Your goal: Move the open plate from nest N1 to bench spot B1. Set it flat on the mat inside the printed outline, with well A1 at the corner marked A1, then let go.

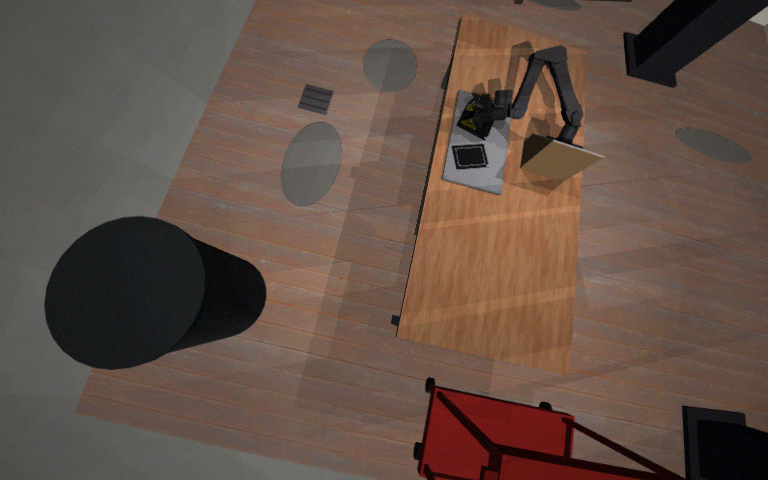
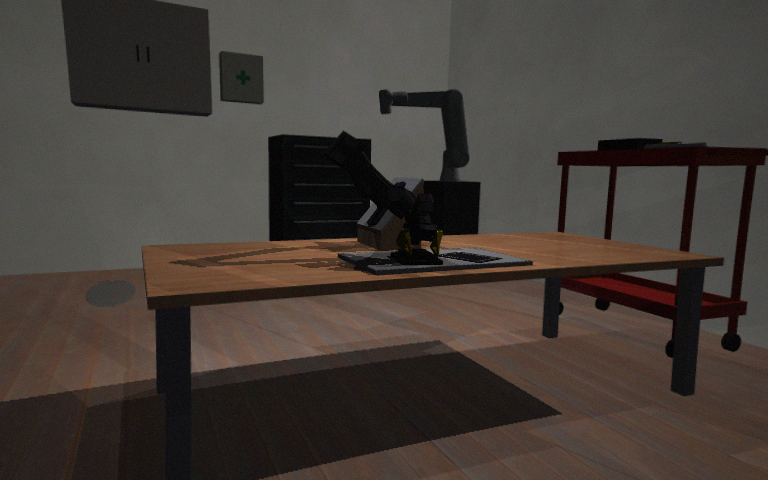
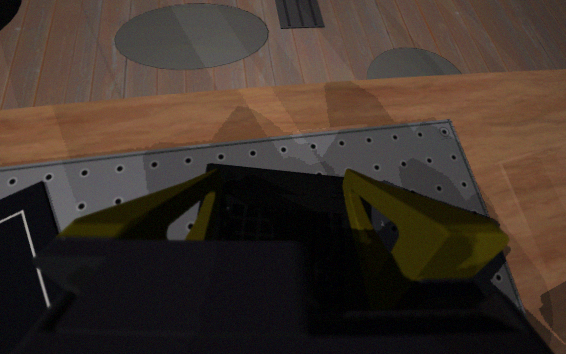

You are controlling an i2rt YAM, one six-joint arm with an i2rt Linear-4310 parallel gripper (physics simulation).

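Places are measured from the arm's base along level axes (x ahead, y left, z up), in metres.
Where they show: gripper, fingertip midpoint: (image 1: 463, 115) (image 2: 424, 255) (image 3: 282, 177); arm's base, link origin: (image 1: 563, 142).
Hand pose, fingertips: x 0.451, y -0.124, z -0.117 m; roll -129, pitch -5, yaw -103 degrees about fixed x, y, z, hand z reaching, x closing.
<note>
Things, the pixels of their top centre, and the offset from my fingertips. "spot": a spot on its surface instead. Level surfaces: height alone.
- open plate, top centre: (image 3: 282, 303) (image 2: 416, 251) (image 1: 477, 121) dx -0.072, dy +0.016, dz +0.001 m
- grey perforated mat, surface height: dz -0.025 m
- spot B1, surface spot: (image 2: 470, 257) spot: dx -0.047, dy +0.202, dz -0.023 m
- wooden table, surface height: dz -0.038 m
The open plate (image 3: 281, 207) (image 2: 415, 259) is a dark rectangular tray sitting in nest N1 at the far end of the grey perforated mat (image 1: 477, 182) (image 2: 508, 261) (image 3: 387, 151). My gripper (image 1: 469, 116) (image 2: 420, 245) (image 3: 282, 177) has yellow fingers that straddle the plate, one on each side. The fingers stand open, close to its edges, with nothing gripped. The printed outline of spot B1 (image 1: 455, 158) (image 2: 470, 257) lies on the same mat, beside the nest. The A1 corner mark is too small to read.
The mat lies on a wooden table (image 1: 496, 267) (image 2: 263, 276). A tan wedge-shaped block (image 1: 558, 159) (image 2: 384, 230) holds the arm base behind the mat. A red cart (image 1: 496, 424) (image 2: 587, 157), a black cabinet (image 2: 306, 190) and a second arm (image 2: 454, 124) stand off the table.
</note>
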